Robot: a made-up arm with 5 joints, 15 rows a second.
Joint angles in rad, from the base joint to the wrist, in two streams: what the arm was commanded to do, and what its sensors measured. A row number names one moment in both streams.
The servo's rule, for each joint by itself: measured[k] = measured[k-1] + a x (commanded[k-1-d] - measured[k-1]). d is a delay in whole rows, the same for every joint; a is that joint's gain. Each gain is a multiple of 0.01, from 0.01 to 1. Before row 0 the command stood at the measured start. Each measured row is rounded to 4 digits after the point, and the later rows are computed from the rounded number. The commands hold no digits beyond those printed.
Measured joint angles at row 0:
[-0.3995, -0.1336, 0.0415, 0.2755, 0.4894]
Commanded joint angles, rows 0 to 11:
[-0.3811, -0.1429, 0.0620, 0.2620, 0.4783]
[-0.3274, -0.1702, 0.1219, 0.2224, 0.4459]
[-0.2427, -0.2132, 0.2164, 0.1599, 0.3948]
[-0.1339, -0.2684, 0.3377, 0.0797, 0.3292]
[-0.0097, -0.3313, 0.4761, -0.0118, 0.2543]
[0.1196, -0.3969, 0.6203, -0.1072, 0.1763]
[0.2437, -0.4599, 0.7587, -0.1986, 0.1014]
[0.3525, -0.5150, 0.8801, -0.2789, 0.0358]
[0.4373, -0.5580, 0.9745, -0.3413, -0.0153]
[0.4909, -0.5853, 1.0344, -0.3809, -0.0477]
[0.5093, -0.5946, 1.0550, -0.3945, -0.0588]
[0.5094, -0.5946, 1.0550, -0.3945, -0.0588]
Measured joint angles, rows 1 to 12:
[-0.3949, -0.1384, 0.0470, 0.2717, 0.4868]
[-0.3780, -0.1549, 0.0672, 0.2579, 0.4774]
[-0.3442, -0.1852, 0.1075, 0.2305, 0.4584]
[-0.2916, -0.2285, 0.1697, 0.1883, 0.4287]
[-0.2211, -0.2820, 0.2524, 0.1323, 0.3886]
[-0.1359, -0.3417, 0.3517, 0.0652, 0.3398]
[-0.0410, -0.4032, 0.4616, -0.0087, 0.2850]
[0.0574, -0.4613, 0.5746, -0.0844, 0.2277]
[0.1524, -0.5116, 0.6826, -0.1563, 0.1718]
[0.2370, -0.5499, 0.7776, -0.2192, 0.1213]
[0.3051, -0.5731, 0.8525, -0.2683, 0.0799]
[0.3562, -0.5843, 0.9072, -0.3036, 0.0480]
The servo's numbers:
d 0
a 0.25 0.52 0.27 0.28 0.23

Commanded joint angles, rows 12 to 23:
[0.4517, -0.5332, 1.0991, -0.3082, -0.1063]
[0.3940, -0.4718, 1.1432, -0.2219, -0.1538]
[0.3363, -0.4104, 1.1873, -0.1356, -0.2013]
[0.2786, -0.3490, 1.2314, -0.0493, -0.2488]
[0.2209, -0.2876, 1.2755, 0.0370, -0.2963]
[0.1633, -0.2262, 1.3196, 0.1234, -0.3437]
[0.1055, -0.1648, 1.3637, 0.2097, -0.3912]
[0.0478, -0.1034, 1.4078, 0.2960, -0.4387]
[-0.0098, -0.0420, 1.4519, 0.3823, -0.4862]
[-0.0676, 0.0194, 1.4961, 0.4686, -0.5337]
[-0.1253, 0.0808, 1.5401, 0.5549, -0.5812]
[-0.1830, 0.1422, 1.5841, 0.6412, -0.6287]
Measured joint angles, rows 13 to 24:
[0.3801, -0.5577, 0.9590, -0.3049, 0.0125]
[0.3836, -0.5130, 1.0087, -0.2817, -0.0257]
[0.3718, -0.4596, 1.0569, -0.2408, -0.0661]
[0.3485, -0.4021, 1.1040, -0.1872, -0.1081]
[0.3166, -0.3426, 1.1503, -0.1244, -0.1514]
[0.2783, -0.2821, 1.1960, -0.0550, -0.1956]
[0.2351, -0.2211, 1.2413, 0.0191, -0.2406]
[0.1883, -0.1599, 1.2863, 0.0966, -0.2862]
[0.1388, -0.0986, 1.3310, 0.1766, -0.3322]
[0.0872, -0.0372, 1.3756, 0.2584, -0.3785]
[0.0341, 0.0242, 1.4200, 0.3414, -0.4251]
[-0.0202, 0.0856, 1.4643, 0.4253, -0.4719]

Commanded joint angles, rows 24 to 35:
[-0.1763, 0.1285, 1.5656, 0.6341, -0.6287]
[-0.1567, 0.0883, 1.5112, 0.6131, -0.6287]
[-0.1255, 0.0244, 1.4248, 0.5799, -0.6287]
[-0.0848, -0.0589, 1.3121, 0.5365, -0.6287]
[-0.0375, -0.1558, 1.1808, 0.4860, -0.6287]
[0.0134, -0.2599, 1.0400, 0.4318, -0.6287]
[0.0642, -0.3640, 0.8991, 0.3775, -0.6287]
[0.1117, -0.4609, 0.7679, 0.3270, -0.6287]
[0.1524, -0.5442, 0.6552, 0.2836, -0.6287]
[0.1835, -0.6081, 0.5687, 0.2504, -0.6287]
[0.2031, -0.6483, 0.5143, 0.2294, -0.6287]
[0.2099, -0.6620, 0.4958, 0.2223, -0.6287]
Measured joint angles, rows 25 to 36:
[-0.0592, 0.1079, 1.4917, 0.4838, -0.5080]
[-0.0836, 0.0977, 1.4970, 0.5200, -0.5358]
[-0.0941, 0.0596, 1.4775, 0.5368, -0.5572]
[-0.0918, -0.0020, 1.4328, 0.5367, -0.5736]
[-0.0782, -0.0820, 1.3648, 0.5225, -0.5863]
[-0.0553, -0.1745, 1.2771, 0.4971, -0.5961]
[-0.0254, -0.2730, 1.1750, 0.4636, -0.6036]
[0.0089, -0.3707, 1.0651, 0.4254, -0.6094]
[0.0448, -0.4609, 0.9544, 0.3857, -0.6138]
[0.0795, -0.5374, 0.8503, 0.3478, -0.6172]
[0.1104, -0.5951, 0.7596, 0.3146, -0.6198]
[0.1353, -0.6299, 0.6884, 0.2888, -0.6218]

